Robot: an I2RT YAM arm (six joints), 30 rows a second.
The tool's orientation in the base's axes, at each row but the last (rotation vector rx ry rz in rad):
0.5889 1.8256 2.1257
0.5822 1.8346 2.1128
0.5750 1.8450 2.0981
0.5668 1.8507 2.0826
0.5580 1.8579 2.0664
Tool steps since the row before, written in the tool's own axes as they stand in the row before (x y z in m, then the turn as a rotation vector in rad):
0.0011 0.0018 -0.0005 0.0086 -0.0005 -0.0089
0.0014 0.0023 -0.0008 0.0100 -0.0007 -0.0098
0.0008 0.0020 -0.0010 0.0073 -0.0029 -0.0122
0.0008 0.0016 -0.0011 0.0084 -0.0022 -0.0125
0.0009 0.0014 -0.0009 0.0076 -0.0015 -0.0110
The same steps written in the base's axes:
-0.0011 -0.0002 0.0018 -0.0118 -0.0037 -0.0005
-0.0015 -0.0004 0.0023 -0.0135 -0.0038 -0.0006
-0.0011 -0.0008 0.0020 -0.0123 -0.0069 -0.0033
-0.0012 -0.0008 0.0016 -0.0134 -0.0067 -0.0026
-0.0012 -0.0005 0.0014 -0.0120 -0.0059 -0.0018

